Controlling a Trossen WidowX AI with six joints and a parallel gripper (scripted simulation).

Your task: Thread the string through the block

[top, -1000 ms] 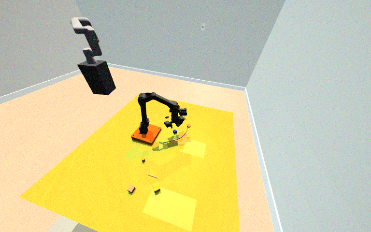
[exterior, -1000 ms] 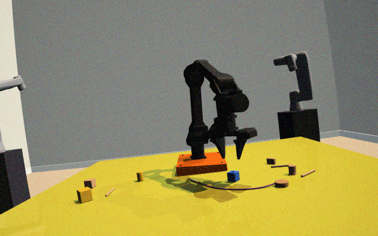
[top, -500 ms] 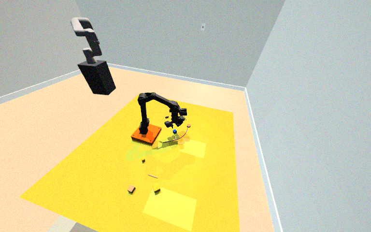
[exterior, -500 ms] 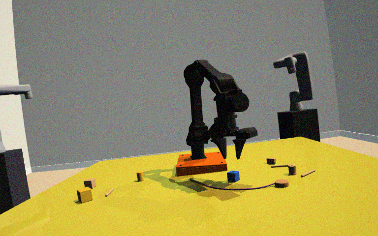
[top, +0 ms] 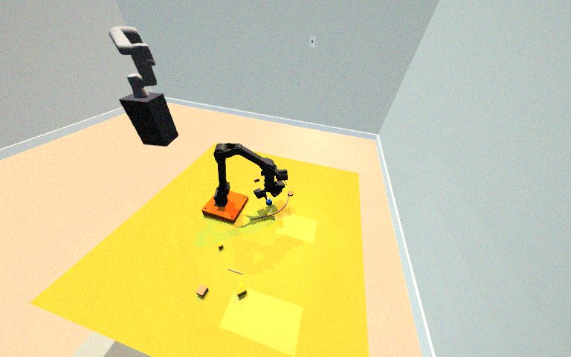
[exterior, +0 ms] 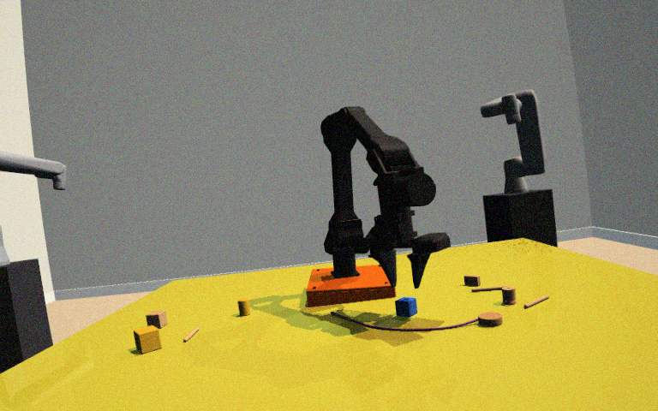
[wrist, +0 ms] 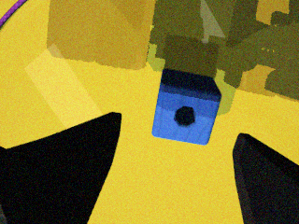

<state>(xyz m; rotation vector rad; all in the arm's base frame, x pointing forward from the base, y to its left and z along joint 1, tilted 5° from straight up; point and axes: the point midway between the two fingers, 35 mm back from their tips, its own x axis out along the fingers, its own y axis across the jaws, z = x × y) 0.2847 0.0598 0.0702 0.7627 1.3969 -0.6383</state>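
Now: gripper tip 4 cm above the blue block. The rest, counted from my gripper tip: yellow cylinder 21 cm behind, 32 cm to the right, 4 cm below; wooden cylinder 5 cm ahead, 19 cm to the left, 4 cm below; round wooden button 13 cm ahead, 10 cm to the left, 5 cm below.
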